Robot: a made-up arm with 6 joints. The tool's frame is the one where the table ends. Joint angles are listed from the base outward.
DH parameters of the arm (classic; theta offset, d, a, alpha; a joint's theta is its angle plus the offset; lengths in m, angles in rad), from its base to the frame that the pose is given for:
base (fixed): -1.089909 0 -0.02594 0
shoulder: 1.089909 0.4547 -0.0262 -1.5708
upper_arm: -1.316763 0 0.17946 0
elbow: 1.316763 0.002 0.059 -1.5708
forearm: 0 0.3 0.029 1.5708
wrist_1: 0 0.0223 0.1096 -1.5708
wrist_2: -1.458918 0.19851 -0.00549 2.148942
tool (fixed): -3.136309 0.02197 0 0
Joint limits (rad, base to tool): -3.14..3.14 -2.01..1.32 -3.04..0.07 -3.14..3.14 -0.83..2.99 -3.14..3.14
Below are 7 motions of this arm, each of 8 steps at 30 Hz.
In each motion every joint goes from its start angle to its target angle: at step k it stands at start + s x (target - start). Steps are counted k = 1, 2, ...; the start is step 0. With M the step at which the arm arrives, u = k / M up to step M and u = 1 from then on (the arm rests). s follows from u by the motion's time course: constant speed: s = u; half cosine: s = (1 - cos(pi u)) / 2; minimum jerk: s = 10 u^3 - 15 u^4 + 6 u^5.
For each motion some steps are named. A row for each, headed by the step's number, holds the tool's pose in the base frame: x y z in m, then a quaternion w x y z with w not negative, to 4 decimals.
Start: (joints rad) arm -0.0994 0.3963 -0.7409 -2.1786 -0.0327 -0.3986
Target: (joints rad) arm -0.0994 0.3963 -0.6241 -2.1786 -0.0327 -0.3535
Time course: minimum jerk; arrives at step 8
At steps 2, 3, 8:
2: 0.2143 0.1016 0.1328 0.8295 0.3788 0.0546 0.4069
3: 0.2049 0.1024 0.1301 0.8296 0.3848 0.0606 0.4001
8: 0.1649 0.1058 0.1211 0.8293 0.4091 0.0861 0.3708

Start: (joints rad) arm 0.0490 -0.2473 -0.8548 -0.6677 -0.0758 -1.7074
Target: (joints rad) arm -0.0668 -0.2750 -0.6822 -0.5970 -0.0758 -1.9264
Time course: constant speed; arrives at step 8
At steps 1, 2, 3, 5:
1: 0.4655 0.1421 0.5718 0.7598 0.2285 -0.3042 0.5272
2: 0.4658 0.1345 0.5637 0.7661 0.2251 -0.2942 0.5253
3: 0.4660 0.1269 0.5555 0.7722 0.2219 -0.2840 0.5232
5: 0.4655 0.1118 0.5392 0.7838 0.2162 -0.2636 0.5191

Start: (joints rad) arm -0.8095 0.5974 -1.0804 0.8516 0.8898 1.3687
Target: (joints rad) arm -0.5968 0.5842 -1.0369 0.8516 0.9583 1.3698
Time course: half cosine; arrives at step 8
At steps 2, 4, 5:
2: 0.3103 -0.1985 0.1576 0.4964 0.3409 0.0671 0.7956
4: 0.3217 -0.1653 0.1557 0.4574 0.3488 0.0715 0.8149
5: 0.3265 -0.1472 0.1548 0.4359 0.3531 0.0741 0.8245

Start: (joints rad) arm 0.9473 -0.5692 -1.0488 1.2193 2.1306 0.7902
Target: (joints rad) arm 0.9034 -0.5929 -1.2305 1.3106 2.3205 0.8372
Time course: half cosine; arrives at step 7
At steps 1, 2, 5, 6, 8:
1: -0.0452 0.2868 0.6708 0.7456 0.0839 0.2500 -0.6120
2: -0.0479 0.2808 0.6806 0.7506 0.0885 0.2547 -0.6033
5: -0.0617 0.2500 0.7202 0.7745 0.1111 0.2700 -0.5612
6: -0.0651 0.2425 0.7279 0.7801 0.1166 0.2720 -0.5513
8: -0.0664 0.2397 0.7306 0.7821 0.1185 0.2726 -0.5477

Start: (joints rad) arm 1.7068 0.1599 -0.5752 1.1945 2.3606 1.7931
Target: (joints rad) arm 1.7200 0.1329 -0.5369 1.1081 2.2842 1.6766
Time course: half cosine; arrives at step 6
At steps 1, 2, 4, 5, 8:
1: -0.2191 0.1685 0.4058 0.5868 -0.6250 -0.4583 -0.2346
2: -0.2190 0.1650 0.4023 0.5914 -0.6190 -0.4576 -0.2400
4: -0.2181 0.1556 0.3926 0.6049 -0.6019 -0.4553 -0.2539
5: -0.2176 0.1521 0.3890 0.6101 -0.5954 -0.4543 -0.2587
8: -0.2174 0.1508 0.3877 0.6121 -0.5929 -0.4539 -0.2603

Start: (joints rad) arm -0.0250 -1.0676 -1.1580 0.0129 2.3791 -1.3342
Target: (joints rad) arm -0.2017 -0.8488 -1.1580 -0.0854 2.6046 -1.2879
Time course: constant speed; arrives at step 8
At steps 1, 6, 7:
1: 0.0934 0.0233 0.6239 0.8651 0.4503 -0.0048 -0.2210
6: 0.0825 0.0031 0.6014 0.8418 0.3992 0.0744 -0.3556
7: 0.0795 -0.0004 0.5982 0.8338 0.3887 0.0907 -0.3813

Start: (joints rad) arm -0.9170 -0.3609 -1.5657 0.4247 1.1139 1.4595
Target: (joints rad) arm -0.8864 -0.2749 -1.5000 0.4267 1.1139 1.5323
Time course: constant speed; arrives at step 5
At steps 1, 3, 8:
1: 0.3012 -0.2546 0.7778 0.5673 -0.1765 0.3576 0.7205
3: 0.3136 -0.2620 0.7509 0.5702 -0.1455 0.3413 0.7329
8: 0.3253 -0.2679 0.7233 0.5724 -0.1138 0.3256 0.7439

